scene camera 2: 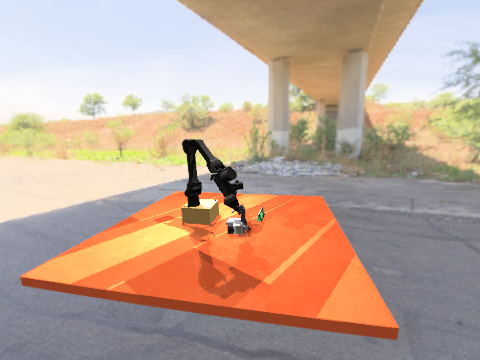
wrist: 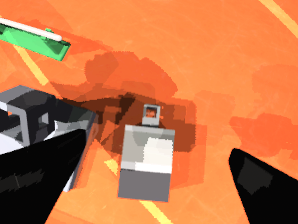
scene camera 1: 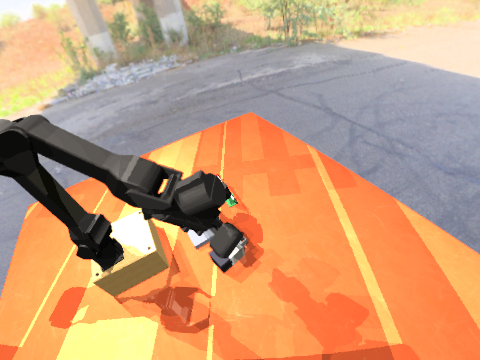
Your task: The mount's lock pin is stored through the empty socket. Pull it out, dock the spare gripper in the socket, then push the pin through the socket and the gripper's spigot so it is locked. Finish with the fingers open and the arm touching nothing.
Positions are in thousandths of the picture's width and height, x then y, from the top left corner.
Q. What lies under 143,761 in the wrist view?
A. My gripper.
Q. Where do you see a spare gripper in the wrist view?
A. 492,743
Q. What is my gripper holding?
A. Nothing.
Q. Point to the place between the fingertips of my gripper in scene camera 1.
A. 472,632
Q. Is my gripper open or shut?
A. Open.
